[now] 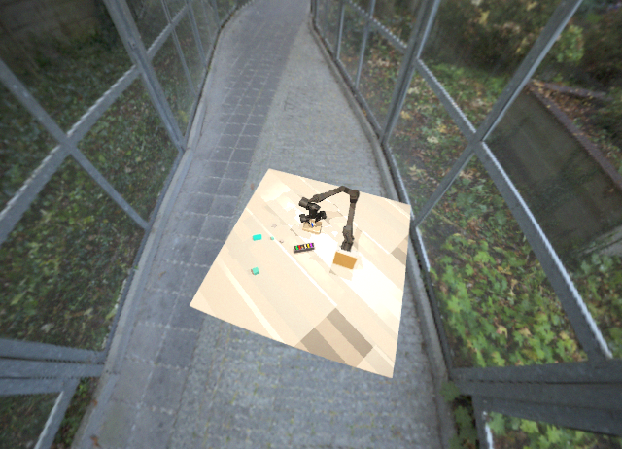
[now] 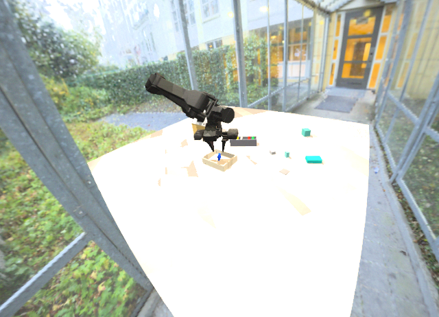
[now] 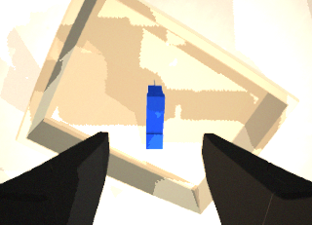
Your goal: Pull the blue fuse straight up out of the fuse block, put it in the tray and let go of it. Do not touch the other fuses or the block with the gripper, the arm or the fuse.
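Now: gripper tip 3 cm above the blue fuse. Round my gripper tip: small grey piece 19 cm to the left, 17 cm ahead, 5 cm below.
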